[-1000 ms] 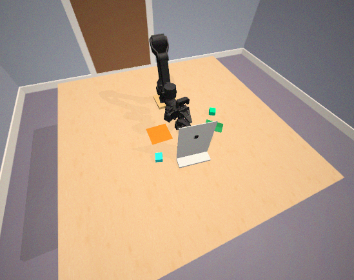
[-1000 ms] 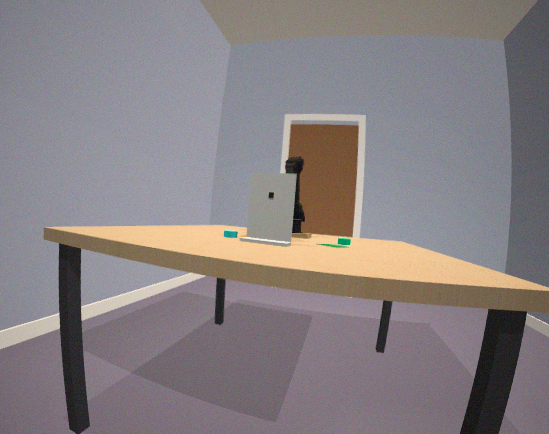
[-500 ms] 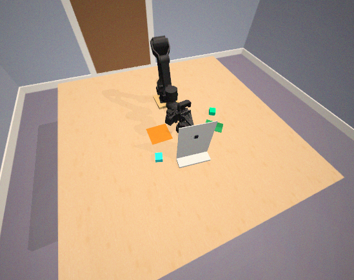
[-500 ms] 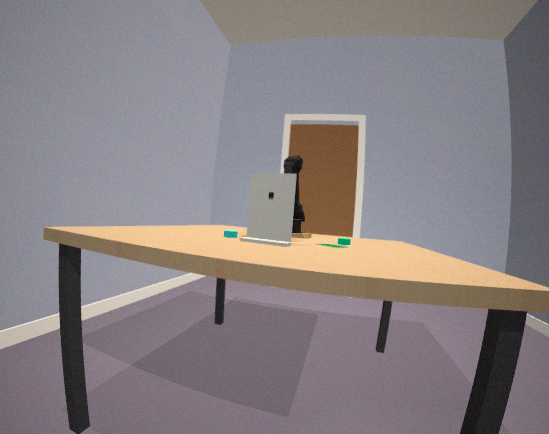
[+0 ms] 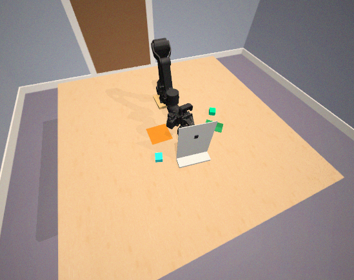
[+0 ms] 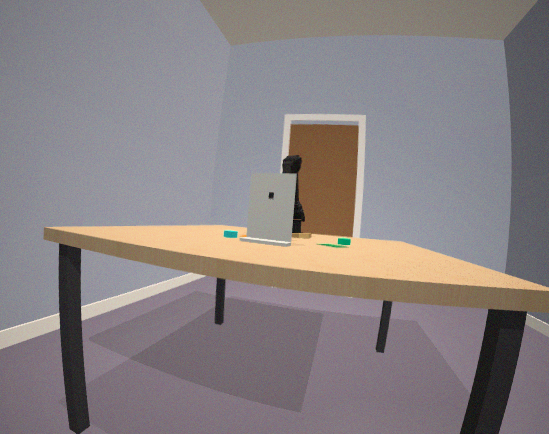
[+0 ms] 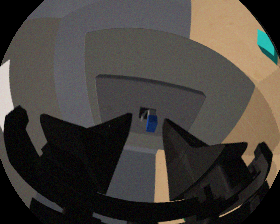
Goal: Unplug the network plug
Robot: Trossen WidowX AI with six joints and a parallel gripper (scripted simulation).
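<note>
Right now my gripper tip is 16 cm past the orange marked square, 14 cm to the left of it and 17 cm above it. The rest, counted from my gripper tip: blue plug: 1 cm ahead; then cyan cube: 1 cm ahead, 17 cm to the right, 15 cm below; then grey upright panel: 3 cm ahead, 6 cm below.
</note>
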